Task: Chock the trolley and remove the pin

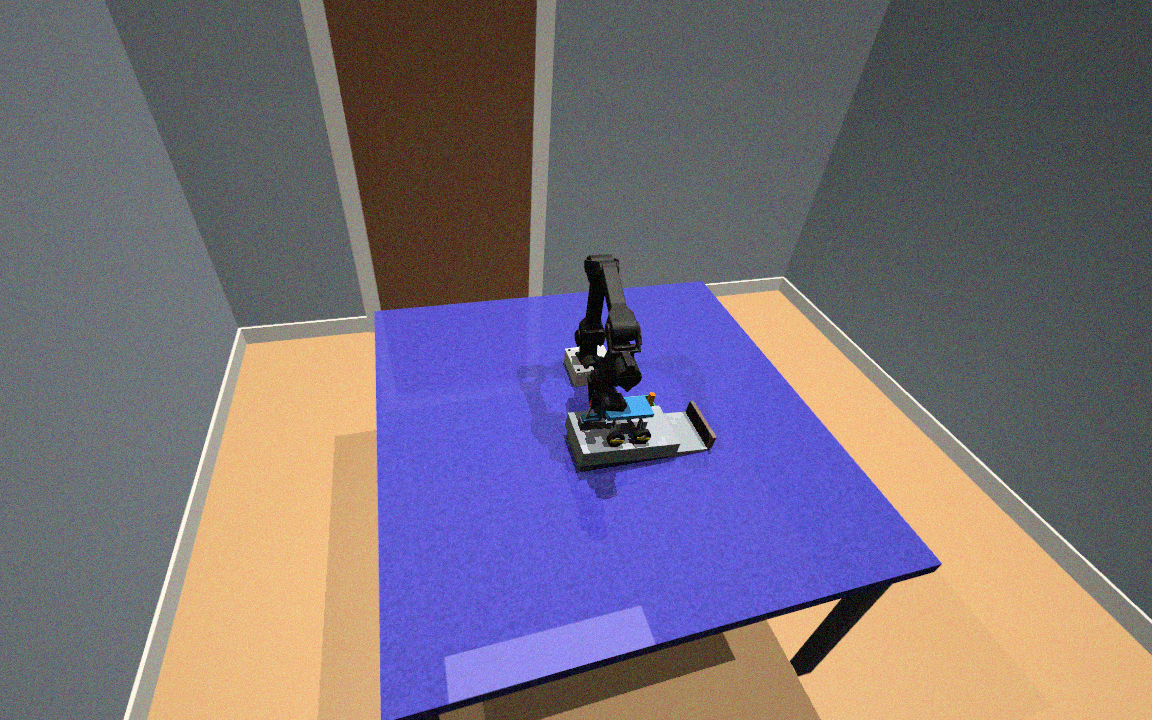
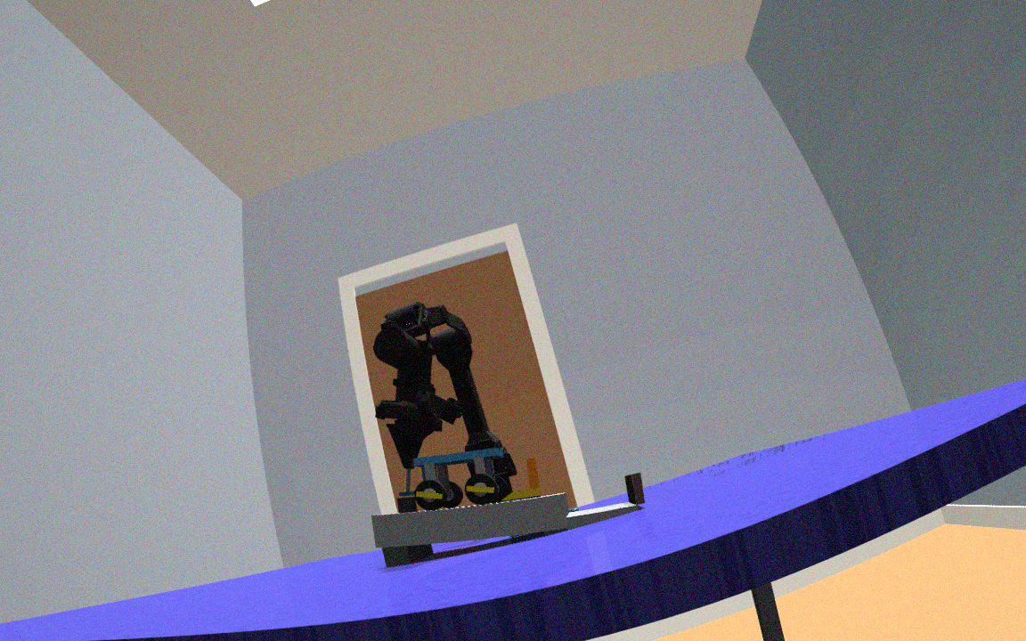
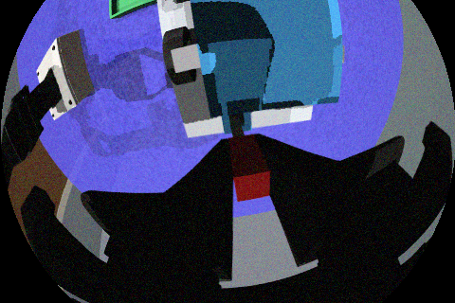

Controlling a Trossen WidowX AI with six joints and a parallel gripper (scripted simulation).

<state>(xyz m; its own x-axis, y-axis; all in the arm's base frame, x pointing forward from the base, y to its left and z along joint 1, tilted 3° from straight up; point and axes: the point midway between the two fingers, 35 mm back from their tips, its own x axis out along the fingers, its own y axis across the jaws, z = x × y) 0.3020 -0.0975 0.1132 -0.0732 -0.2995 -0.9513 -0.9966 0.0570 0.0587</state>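
Now: gripper tip 3 cm past the yellow chock, 17 cm to the right of it and 7 cm above it. The rest, counted from my gripper tip: brown end stop (4 cm ahead, 34 cm to the left, 12 cm below); then red-headed stop pin (right at my gripper tip); then trolley (3 cm ahead, 8 cm to the left, 4 cm below).
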